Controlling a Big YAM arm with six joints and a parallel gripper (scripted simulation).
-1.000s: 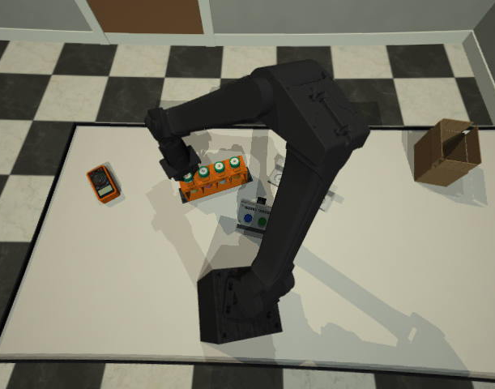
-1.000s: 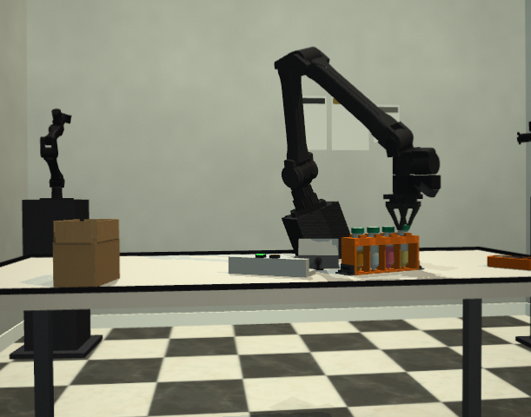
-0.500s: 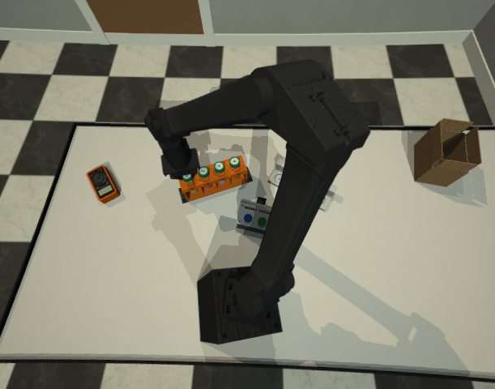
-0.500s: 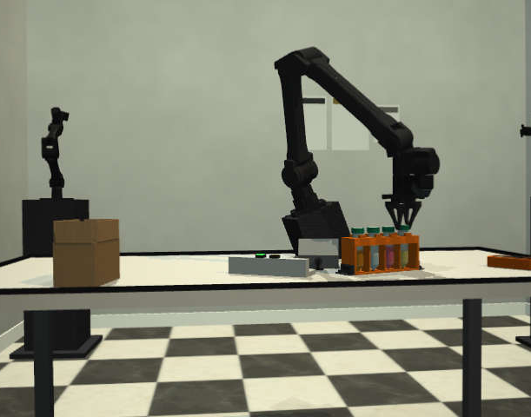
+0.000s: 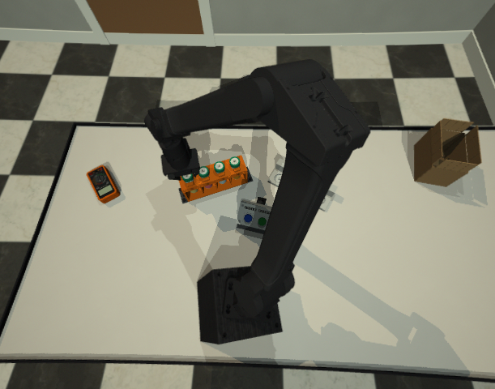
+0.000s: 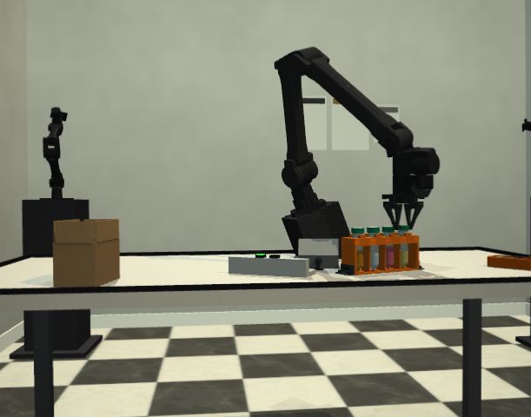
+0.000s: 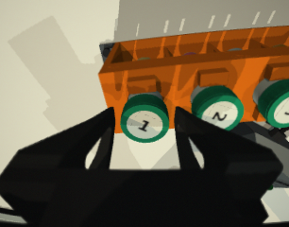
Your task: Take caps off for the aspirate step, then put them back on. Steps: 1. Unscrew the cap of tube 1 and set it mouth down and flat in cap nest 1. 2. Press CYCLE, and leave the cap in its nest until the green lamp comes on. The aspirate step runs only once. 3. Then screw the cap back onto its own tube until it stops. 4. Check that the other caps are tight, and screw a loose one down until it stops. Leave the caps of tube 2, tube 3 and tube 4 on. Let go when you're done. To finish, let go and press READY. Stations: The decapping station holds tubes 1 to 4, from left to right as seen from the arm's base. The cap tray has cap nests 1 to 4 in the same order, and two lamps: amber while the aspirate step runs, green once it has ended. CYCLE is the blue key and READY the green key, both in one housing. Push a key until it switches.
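Now: hand right at the cap. From my hand the other things lie so: key housing (22 cm to the right, 10 cm behind, 7 cm below); green key (24 cm to the right, 12 cm behind, 5 cm below); blue key (20 cm to the right, 11 cm behind, 5 cm below).
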